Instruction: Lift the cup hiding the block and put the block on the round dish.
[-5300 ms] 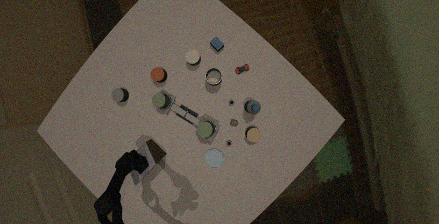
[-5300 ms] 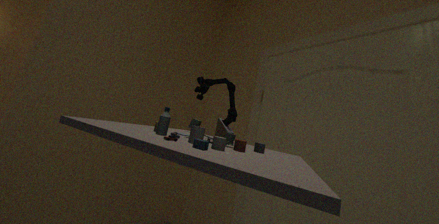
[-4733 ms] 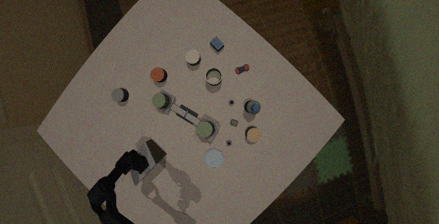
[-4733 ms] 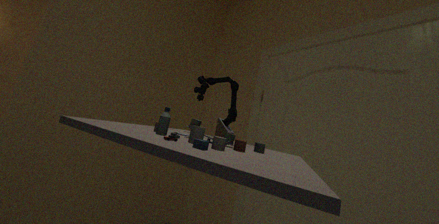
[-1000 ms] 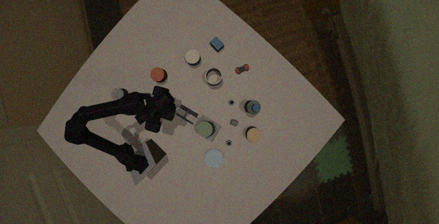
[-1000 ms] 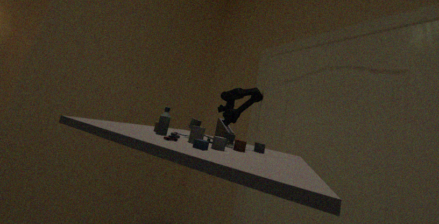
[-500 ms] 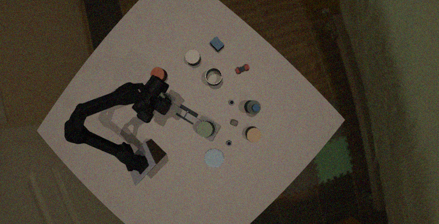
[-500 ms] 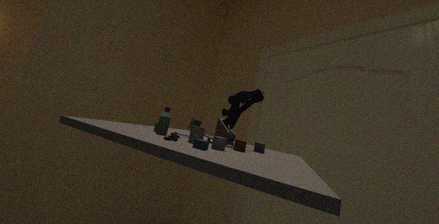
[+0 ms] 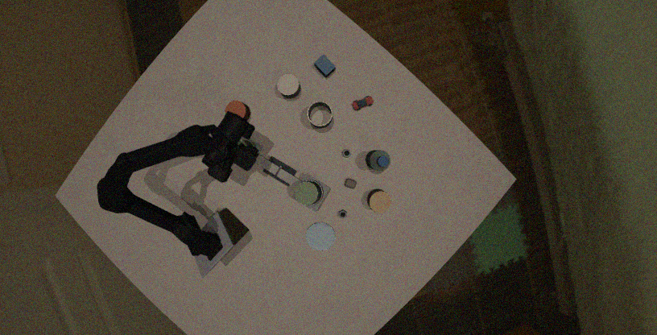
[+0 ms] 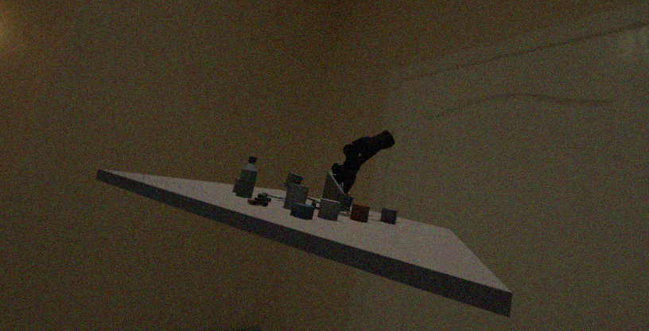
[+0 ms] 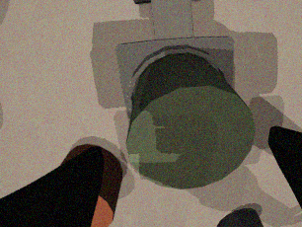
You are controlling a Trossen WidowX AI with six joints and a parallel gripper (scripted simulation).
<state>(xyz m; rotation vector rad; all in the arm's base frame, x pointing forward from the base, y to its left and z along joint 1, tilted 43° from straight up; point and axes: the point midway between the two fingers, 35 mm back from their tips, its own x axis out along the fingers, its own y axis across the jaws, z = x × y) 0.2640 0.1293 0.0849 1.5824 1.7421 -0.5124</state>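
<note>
Now: gripper tip 60 mm above the teal block. Round my gripper tip: white cylinder 240 mm ahead, 60 mm below, 40 mm to the left; then orange cylinder 100 mm to the left, 90 mm ahead, 60 mm below; then balance beam 130 mm to the right, 60 mm below, 30 mm ahead.
</note>
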